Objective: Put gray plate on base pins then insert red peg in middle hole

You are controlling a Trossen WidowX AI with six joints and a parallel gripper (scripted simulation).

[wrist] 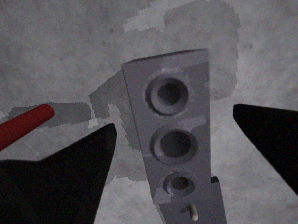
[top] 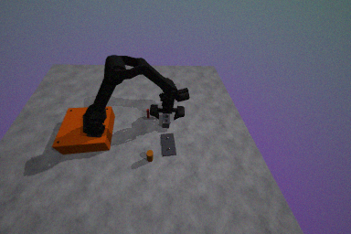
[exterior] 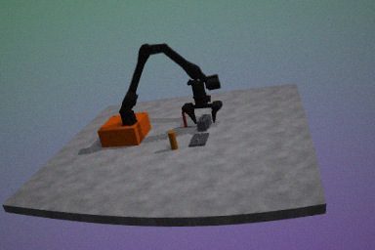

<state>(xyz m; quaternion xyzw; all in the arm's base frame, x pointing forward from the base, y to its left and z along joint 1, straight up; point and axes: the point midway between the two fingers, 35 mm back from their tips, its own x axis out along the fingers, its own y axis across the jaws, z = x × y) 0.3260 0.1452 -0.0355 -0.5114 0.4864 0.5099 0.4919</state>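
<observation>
My gripper tip is 20 mm below the gray plate. Also, from my gripper tip: red peg: 110 mm behind, 10 mm to the left, 20 mm above; orange cylinder: 60 mm behind, 230 mm to the right, 20 mm above; dark base: 20 mm ahead, 150 mm to the right, 10 mm below.
</observation>
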